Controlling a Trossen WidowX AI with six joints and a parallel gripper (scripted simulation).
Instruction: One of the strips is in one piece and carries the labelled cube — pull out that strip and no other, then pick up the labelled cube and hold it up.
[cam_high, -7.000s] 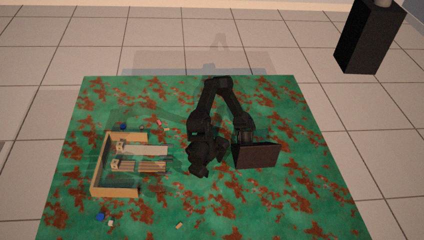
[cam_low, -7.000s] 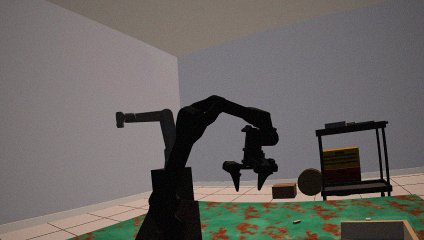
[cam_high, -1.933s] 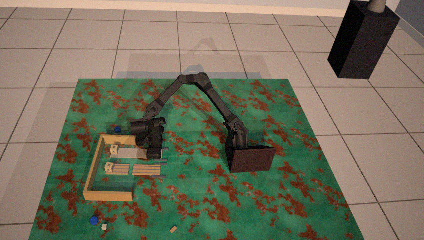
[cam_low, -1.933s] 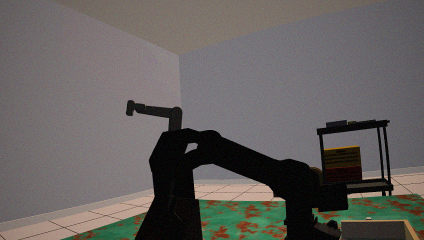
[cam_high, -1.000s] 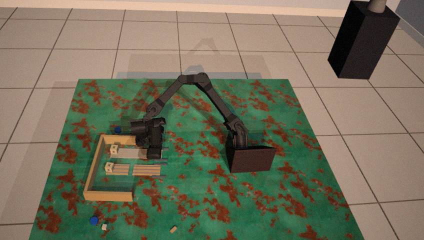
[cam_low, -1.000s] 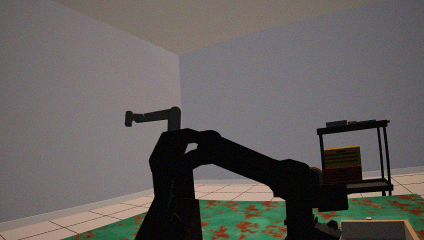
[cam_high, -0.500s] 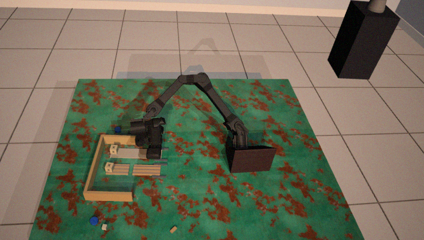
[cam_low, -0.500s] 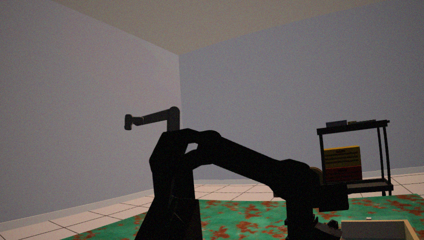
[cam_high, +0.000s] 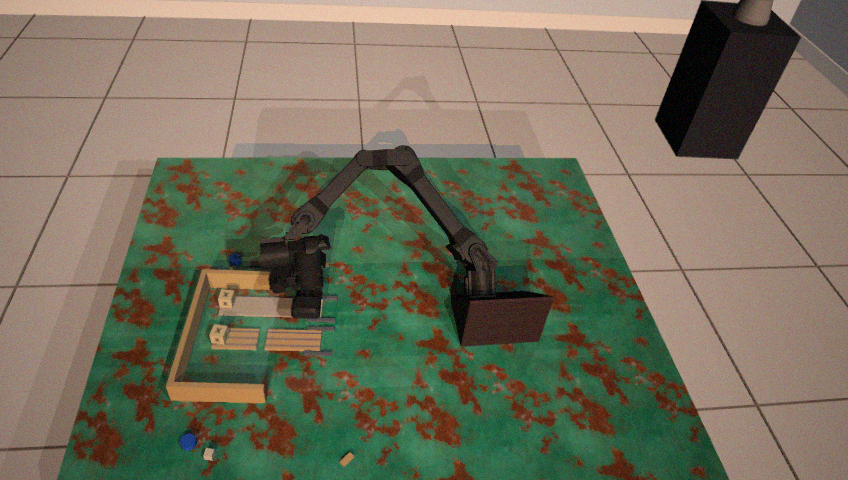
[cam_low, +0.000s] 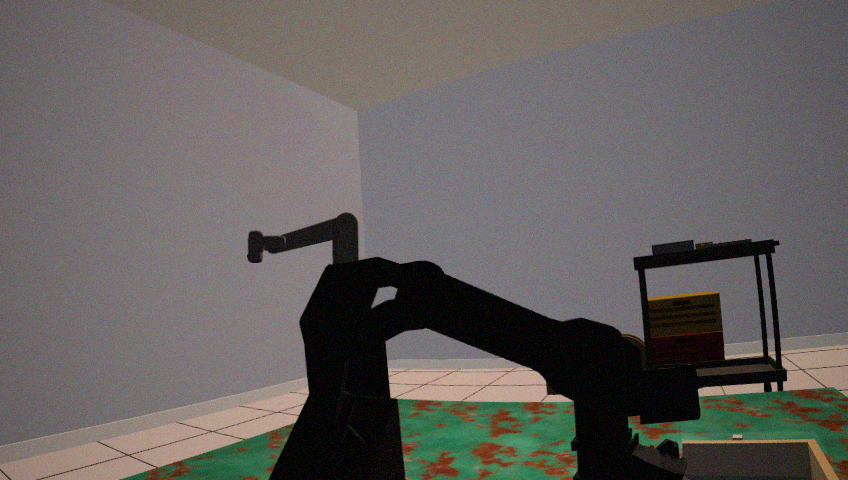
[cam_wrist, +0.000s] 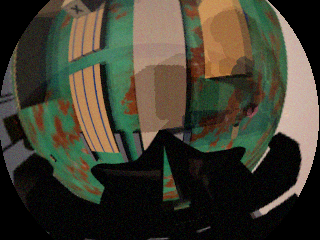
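Now: the slatted wooden strip 30 mm ahead of my gripper tip and 90 mm to the left of it. Also, from my gripper tip: pink block: 20 mm ahead, 190 mm to the right.
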